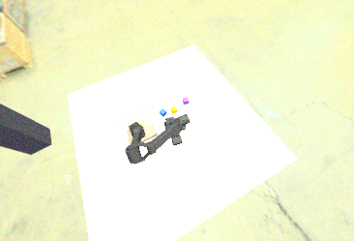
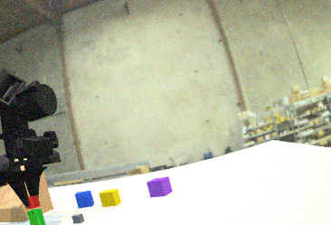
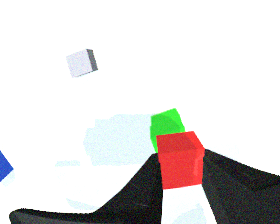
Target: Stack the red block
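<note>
The small grey block lies 7 cm ahead of my gripper tip, 5 cm to the left of it and 5 cm below it. The rest, counted from my gripper tip: blue block (21 cm to the left, 4 cm below, 1 cm ahead); red block (1 cm above); yellow block (19 cm to the left, 10 cm ahead, 4 cm below).
</note>
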